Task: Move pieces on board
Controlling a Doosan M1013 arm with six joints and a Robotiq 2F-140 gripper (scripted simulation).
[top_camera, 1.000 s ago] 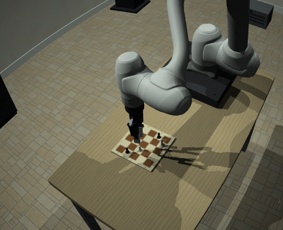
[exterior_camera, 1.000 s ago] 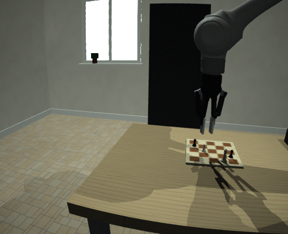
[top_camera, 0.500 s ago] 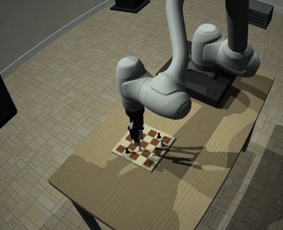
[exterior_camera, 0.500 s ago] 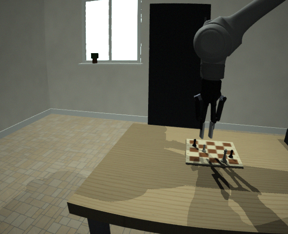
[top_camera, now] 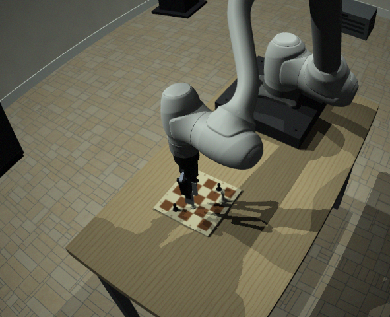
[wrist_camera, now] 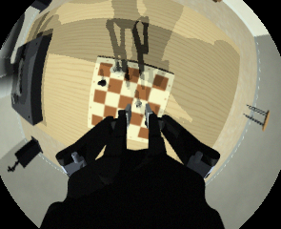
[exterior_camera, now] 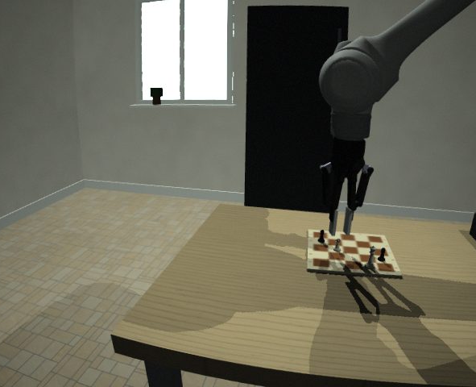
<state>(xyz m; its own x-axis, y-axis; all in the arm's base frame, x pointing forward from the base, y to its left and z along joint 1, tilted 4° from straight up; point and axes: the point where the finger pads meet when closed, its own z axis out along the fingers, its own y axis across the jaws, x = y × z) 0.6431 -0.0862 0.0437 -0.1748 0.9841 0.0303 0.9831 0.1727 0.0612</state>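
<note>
Right now the small white piece is 60 mm below my hand. From my hand the other things lie so: tall white piece 70 mm behind, 80 mm to the left, 50 mm below; small chessboard 40 mm behind, 80 mm below.
</note>
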